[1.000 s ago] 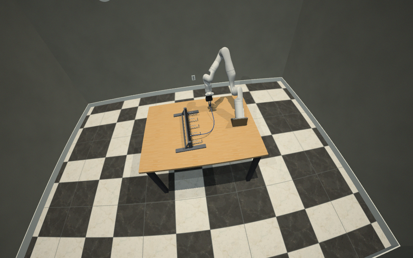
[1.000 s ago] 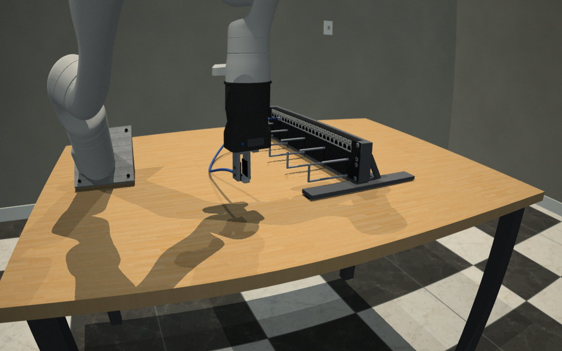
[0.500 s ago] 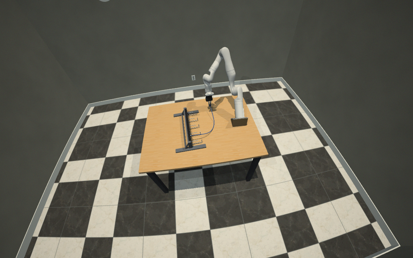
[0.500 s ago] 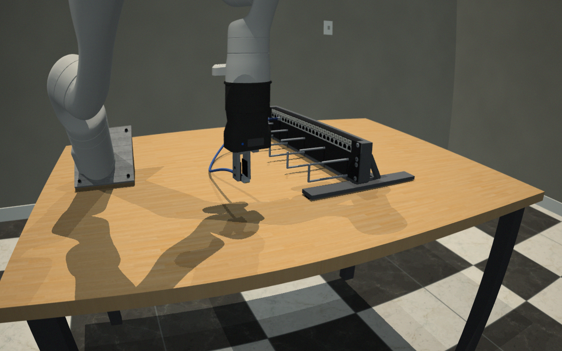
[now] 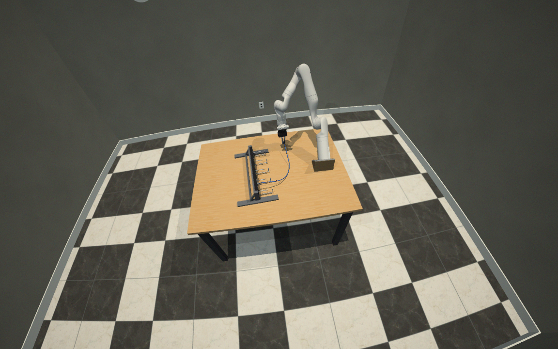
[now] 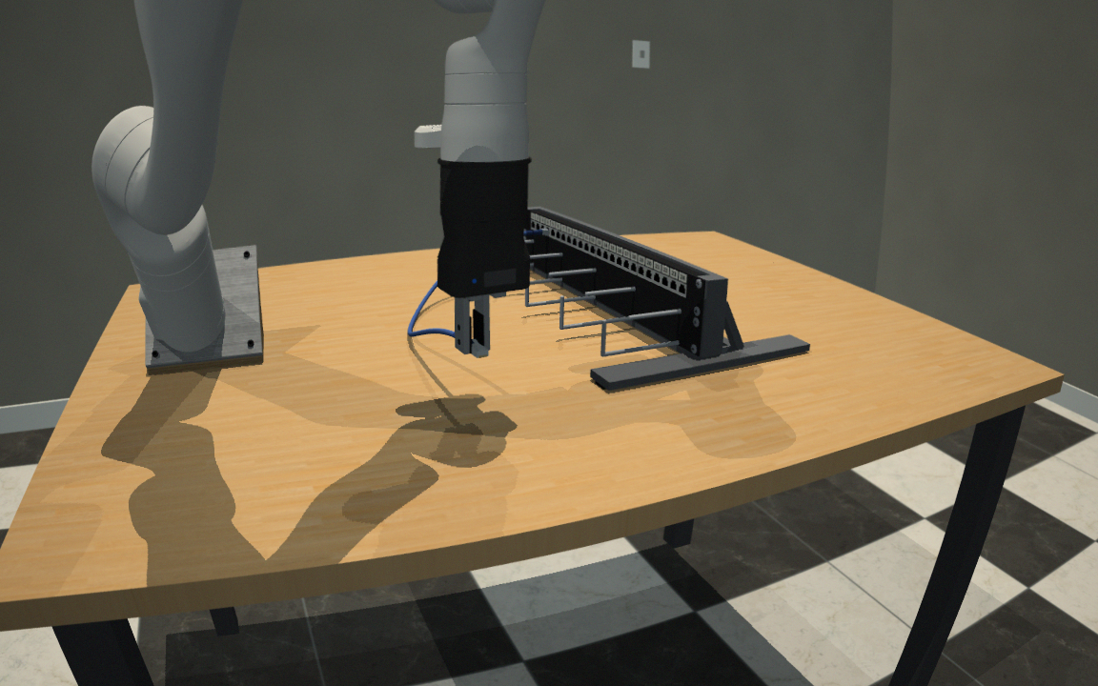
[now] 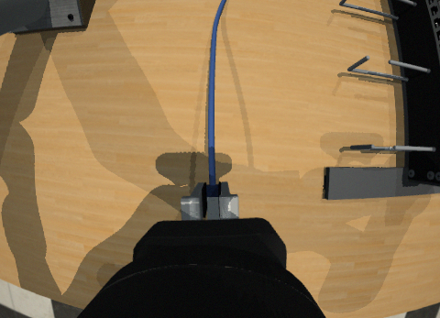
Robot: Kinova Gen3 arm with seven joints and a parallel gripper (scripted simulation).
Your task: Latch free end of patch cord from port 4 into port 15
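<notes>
Now: hand 10 mm to the left of the plug and 10 mm above it.
</notes>
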